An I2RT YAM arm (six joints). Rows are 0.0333 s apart.
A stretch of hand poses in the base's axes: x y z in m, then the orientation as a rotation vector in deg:
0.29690 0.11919 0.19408 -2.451 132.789 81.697
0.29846 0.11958 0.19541 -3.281 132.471 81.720
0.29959 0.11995 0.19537 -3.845 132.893 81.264
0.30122 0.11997 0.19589 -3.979 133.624 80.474
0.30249 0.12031 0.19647 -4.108 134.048 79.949
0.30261 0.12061 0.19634 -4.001 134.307 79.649
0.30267 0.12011 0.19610 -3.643 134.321 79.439
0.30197 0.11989 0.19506 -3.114 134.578 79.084
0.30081 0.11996 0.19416 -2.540 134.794 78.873
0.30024 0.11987 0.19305 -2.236 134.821 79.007
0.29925 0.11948 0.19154 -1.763 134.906 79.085
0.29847 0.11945 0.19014 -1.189 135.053 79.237
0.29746 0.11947 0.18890 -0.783 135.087 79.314
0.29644 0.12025 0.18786 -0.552 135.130 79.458
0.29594 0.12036 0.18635 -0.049 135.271 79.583
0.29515 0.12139 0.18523 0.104 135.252 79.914
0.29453 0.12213 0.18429 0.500 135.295 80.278
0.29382 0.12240 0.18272 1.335 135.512 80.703
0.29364 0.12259 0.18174 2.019 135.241 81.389
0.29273 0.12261 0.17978 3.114 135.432 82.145
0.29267 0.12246 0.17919 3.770 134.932 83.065
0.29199 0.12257 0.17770 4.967 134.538 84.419
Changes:
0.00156 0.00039 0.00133 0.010 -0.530 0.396
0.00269 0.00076 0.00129 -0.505 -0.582 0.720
0.00432 0.00078 0.00181 -1.270 -0.372 0.770
0.00559 0.00112 0.00239 -1.760 -0.291 0.807
0.00571 0.00142 0.00226 -2.019 -0.168 0.725
0.00577 0.00092 0.00202 -2.095 -0.112 0.433
0.00507 0.00070 0.00098 -2.323 0.139 0.074
0.00391 0.00077 0.00008 -2.443 0.430 -0.273
0.00334 0.00068 -0.00103 -2.328 0.610 -0.396
0.00235 0.00029 -0.00254 -2.242 0.874 -0.620
0.00157 0.00026 -0.00394 -2.120 1.252 -0.852
0.00056 0.00028 -0.00518 -2.026 1.454 -1.054
-0.00046 0.00106 -0.00622 -1.922 1.626 -1.121
-0.00096 0.00117 -0.00773 -1.825 1.965 -1.320
-0.00175 0.00220 -0.00885 -1.599 2.131 -1.293
-0.00237 0.00294 -0.00979 -1.340 2.447 -1.373
-0.00308 0.00321 -0.01136 -1.046 3.083 -1.622
-0.00326 0.00340 -0.01234 -0.440 3.391 -1.865
-0.00417 0.00342 -0.01430 0.094 4.238 -2.141
-0.00423 0.00327 -0.01489 0.917 4.461 -2.356
-0.00491 0.00338 -0.01638 2.030 5.148 -2.667

